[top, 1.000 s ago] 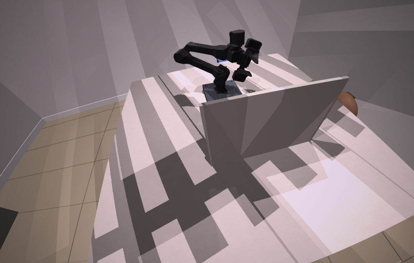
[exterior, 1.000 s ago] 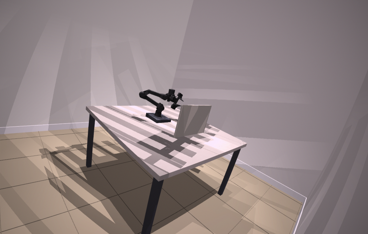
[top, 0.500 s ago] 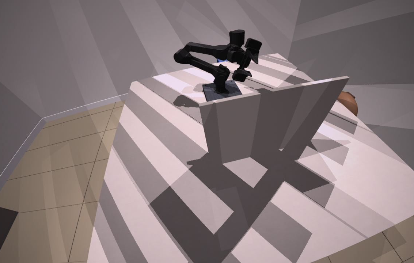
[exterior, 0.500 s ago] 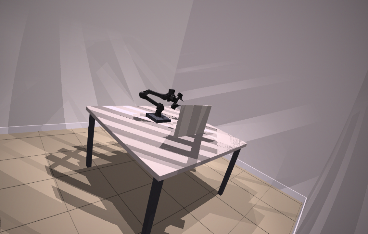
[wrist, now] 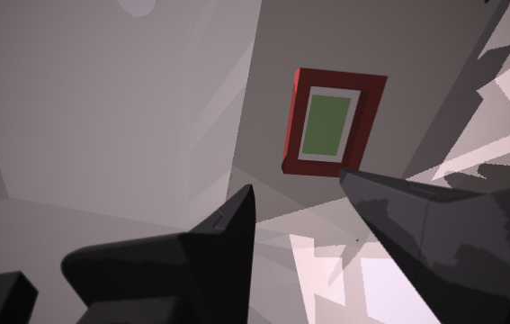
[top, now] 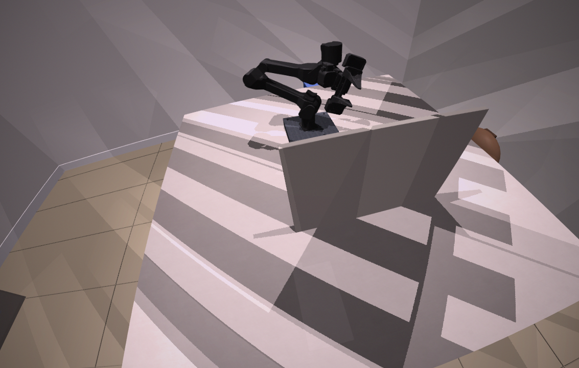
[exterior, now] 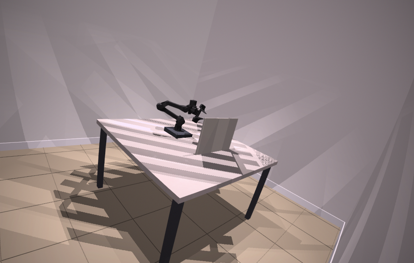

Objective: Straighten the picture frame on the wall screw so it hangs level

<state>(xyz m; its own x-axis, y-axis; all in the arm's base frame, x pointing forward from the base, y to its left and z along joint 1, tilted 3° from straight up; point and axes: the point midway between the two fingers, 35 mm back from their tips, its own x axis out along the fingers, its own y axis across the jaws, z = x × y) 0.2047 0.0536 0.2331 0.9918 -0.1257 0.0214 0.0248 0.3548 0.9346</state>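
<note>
Right now my gripper tip is 20 cm short of the picture frame, 9 cm above it and 5 cm to the left of it. From my gripper tip the other things lie so: wall panel (21 cm ahead, 10 cm below, 4 cm to the right).
</note>
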